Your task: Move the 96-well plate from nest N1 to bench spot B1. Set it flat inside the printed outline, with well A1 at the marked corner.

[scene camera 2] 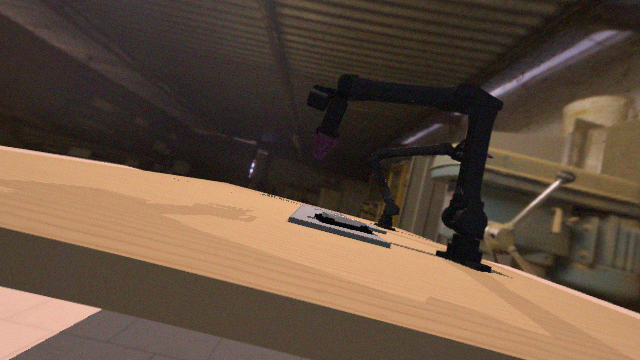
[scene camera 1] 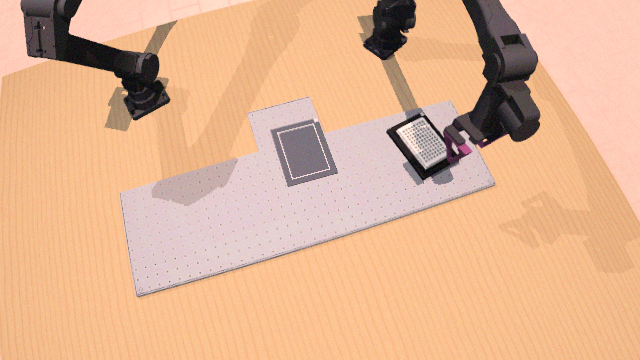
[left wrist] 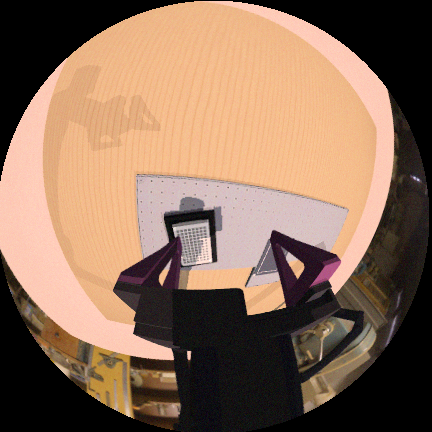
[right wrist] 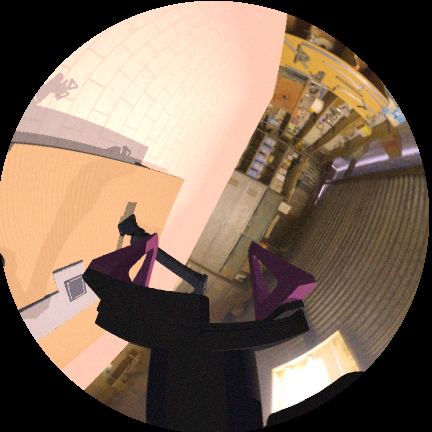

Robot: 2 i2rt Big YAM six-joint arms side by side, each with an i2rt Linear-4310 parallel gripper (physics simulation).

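Frame: origin at the left arm's base, x ahead, y left, z up, level; centimetres.
Seen in the pictures: left gripper, fingertip midpoint: (scene camera 2: pixel 316 158) (scene camera 1: pixel 464 153) (left wrist: pixel 226 238); right gripper, fingertip midpoint: (scene camera 2: pixel 485 165) (right wrist: pixel 204 242); left arm's base at its link origin: (scene camera 2: pixel 461 263) (scene camera 1: pixel 385 43) (right wrist: pixel 126 224); right arm's base at its link origin: (scene camera 2: pixel 384 227) (scene camera 1: pixel 147 101).
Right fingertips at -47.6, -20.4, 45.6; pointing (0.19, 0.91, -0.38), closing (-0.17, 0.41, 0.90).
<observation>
Pixels of each thing's top centre, then the offset from my right fingertips to it, as dx, dy, dz. "pt": a spot on its surface instead. Level surfaces: height alone.
- white 96-well plate at its top centre: (left wrist: pixel 193 246) (scene camera 1: pixel 424 140) (scene camera 2: pixel 343 217) +77.9, -1.9, -41.8
- black nest N1 at its top centre: (left wrist: pixel 193 244) (scene camera 1: pixel 423 142) (scene camera 2: pixel 342 219) +77.9, -1.9, -42.6
- dark grey pad at a spot on its surface: (scene camera 1: pixel 305 152) (left wrist: pixel 273 256) (right wrist: pixel 76 288) pt +57.7, -24.4, -44.2
- perforated light board at its surface level: dz -44.4
- wooden table at its surface level: dz -45.7
The white 96-well plate (scene camera 1: pixel 421 142) (left wrist: pixel 195 247) sits in the black nest N1 (scene camera 1: pixel 408 152) (left wrist: pixel 190 217) at the right of scene camera 1. Spot B1 is a dark grey pad (scene camera 1: pixel 305 152) (left wrist: pixel 268 261) (right wrist: pixel 76 288) with a white outline and a small white mark at its upper right corner in scene camera 1. My left gripper (scene camera 1: pixel 466 151) (scene camera 2: pixel 321 156) (left wrist: pixel 226 238) is open and empty, high above the table; in scene camera 1 one finger overlaps the plate's right edge. My right gripper (right wrist: pixel 204 242) is open and empty, away from the plate.
The perforated light board (scene camera 1: pixel 215 230) (scene camera 2: pixel 301 212) (left wrist: pixel 240 215) bears the nest and pad on the wooden table (scene camera 1: pixel 350 300) (scene camera 2: pixel 200 235). The right arm (scene camera 1: pixel 95 52) stands at the upper left in scene camera 1. Arm shadows fall on the board and table.
</observation>
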